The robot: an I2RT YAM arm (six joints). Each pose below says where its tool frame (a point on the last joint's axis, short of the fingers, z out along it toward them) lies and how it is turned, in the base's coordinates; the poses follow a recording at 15 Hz.
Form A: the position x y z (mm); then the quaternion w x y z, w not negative.
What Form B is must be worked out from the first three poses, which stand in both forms.
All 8 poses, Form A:
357 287 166 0.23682 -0.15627 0.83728 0.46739
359 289 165 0.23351 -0.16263 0.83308 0.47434
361 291 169 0.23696 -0.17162 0.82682 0.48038
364 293 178 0.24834 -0.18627 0.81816 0.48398
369 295 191 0.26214 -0.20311 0.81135 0.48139
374 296 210 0.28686 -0.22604 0.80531 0.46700
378 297 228 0.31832 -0.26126 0.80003 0.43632
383 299 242 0.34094 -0.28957 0.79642 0.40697
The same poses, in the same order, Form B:
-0.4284 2.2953 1.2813 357 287 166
-0.4466 2.2878 1.3026 359 289 165
-0.4704 2.2665 1.3168 361 291 169
-0.5076 2.2295 1.3189 364 293 178
-0.5496 2.1953 1.3025 369 295 191
-0.6040 2.1518 1.2478 374 296 210
-0.6872 2.1045 1.1477 378 297 228
-0.7534 2.0720 1.0588 383 299 242

